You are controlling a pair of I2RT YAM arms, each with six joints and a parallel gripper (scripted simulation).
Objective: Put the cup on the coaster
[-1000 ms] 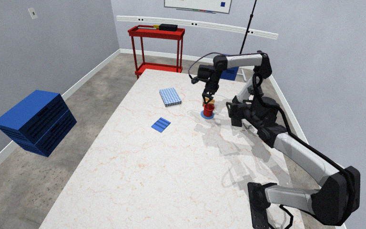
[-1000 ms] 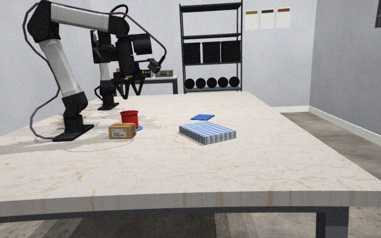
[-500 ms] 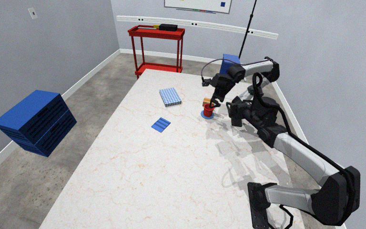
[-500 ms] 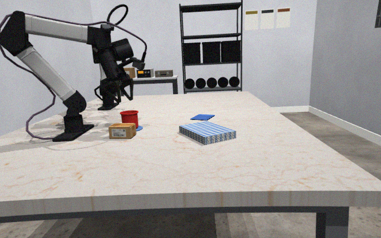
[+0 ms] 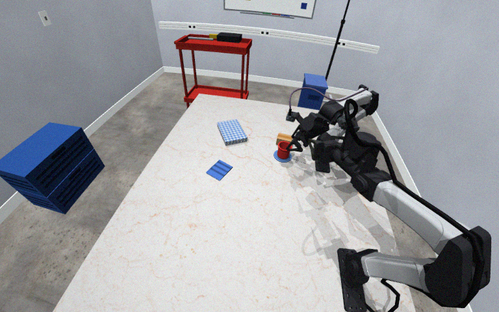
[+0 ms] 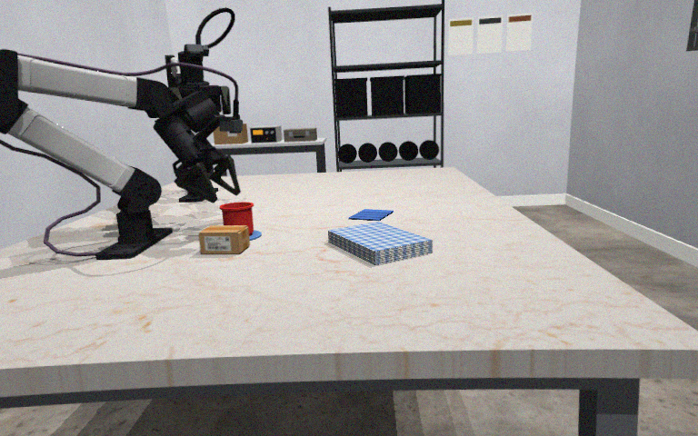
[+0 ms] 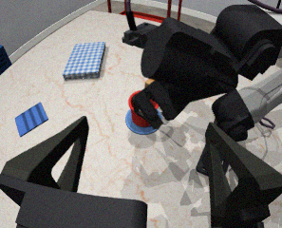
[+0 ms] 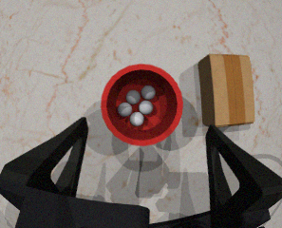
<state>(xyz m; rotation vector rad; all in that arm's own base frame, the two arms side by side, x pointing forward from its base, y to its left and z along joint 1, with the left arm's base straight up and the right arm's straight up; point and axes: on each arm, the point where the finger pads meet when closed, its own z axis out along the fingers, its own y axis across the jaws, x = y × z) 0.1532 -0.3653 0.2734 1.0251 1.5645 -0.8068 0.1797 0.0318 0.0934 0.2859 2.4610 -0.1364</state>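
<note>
Right now my right hand is 60 mm above the red cup and 20 mm short of it.
</note>
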